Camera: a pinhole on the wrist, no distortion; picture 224 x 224 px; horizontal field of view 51.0 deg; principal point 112.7 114.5 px. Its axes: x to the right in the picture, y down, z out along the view. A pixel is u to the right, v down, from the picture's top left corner.
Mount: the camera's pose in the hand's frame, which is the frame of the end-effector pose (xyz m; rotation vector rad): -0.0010 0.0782 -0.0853 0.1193 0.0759 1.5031
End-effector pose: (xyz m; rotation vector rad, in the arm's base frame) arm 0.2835 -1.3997 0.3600 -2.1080 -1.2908 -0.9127
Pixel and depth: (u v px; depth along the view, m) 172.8 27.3 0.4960
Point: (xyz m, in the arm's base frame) 0.6342 -1.0597 0.2869
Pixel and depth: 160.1 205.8 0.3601
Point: 0.4699 -1.3080 0.0923
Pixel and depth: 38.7 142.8 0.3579
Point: 0.3192 -1.1929 0.1809
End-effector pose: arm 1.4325 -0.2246 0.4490 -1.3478 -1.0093 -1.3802
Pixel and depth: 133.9 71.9 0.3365
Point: 1.5838 -0.0195 0.5622
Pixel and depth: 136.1 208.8 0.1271
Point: 1.5300 -0.1970 0.4128
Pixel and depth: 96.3 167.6 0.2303
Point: 1.5233 -0.0915 0.4304
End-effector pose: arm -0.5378 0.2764 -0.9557 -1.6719 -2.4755 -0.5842
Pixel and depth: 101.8 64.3 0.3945
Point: -0.5122 0.5113 -1.1790
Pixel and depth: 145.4 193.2 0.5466
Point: -0.2967 0.4049 -1.3931
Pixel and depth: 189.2 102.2 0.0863
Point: -0.4501 0.3240 -0.9248
